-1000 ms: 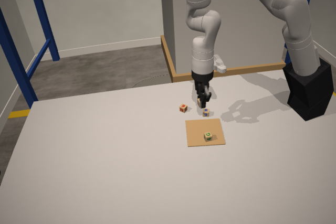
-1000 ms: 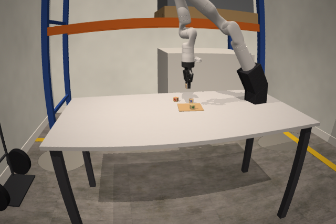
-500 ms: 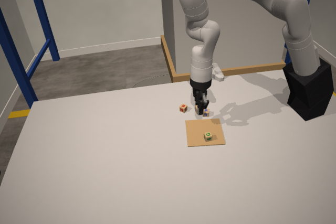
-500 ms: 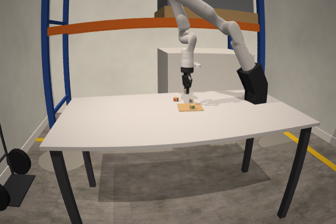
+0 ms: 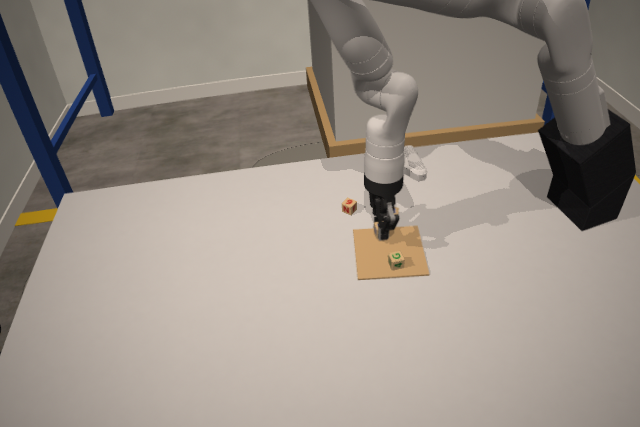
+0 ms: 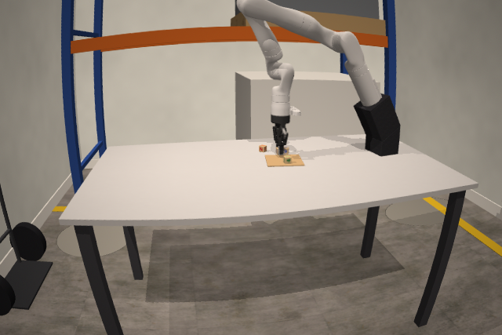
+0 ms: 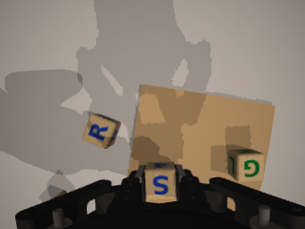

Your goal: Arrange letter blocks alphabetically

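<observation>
Right now the tan mat is 10 mm behind my hand, 40 mm to the left of it and 30 mm below it. From my hand the other things lie so: block 10 mm below.
</observation>
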